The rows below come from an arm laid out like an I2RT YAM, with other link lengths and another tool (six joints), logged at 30 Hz.
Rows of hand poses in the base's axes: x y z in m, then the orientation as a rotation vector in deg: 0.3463 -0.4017 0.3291 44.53 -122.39 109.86; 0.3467 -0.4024 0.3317 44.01 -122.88 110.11; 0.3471 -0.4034 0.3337 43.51 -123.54 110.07; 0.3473 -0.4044 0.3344 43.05 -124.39 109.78; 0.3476 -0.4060 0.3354 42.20 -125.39 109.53; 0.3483 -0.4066 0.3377 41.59 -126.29 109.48; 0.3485 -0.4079 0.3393 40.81 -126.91 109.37; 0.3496 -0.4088 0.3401 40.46 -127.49 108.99
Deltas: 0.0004 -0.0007 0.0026 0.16 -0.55 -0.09; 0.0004 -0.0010 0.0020 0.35 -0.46 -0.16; 0.0002 -0.0010 0.0007 0.55 -0.41 -0.19; 0.0003 -0.0016 0.0010 0.59 -0.62 -0.37; 0.0007 -0.0006 0.0023 0.49 -0.62 -0.15; 0.0002 -0.0013 0.0016 0.32 -0.48 -0.36; 0.0011 -0.0009 0.0008 0.44 -0.19 -0.21
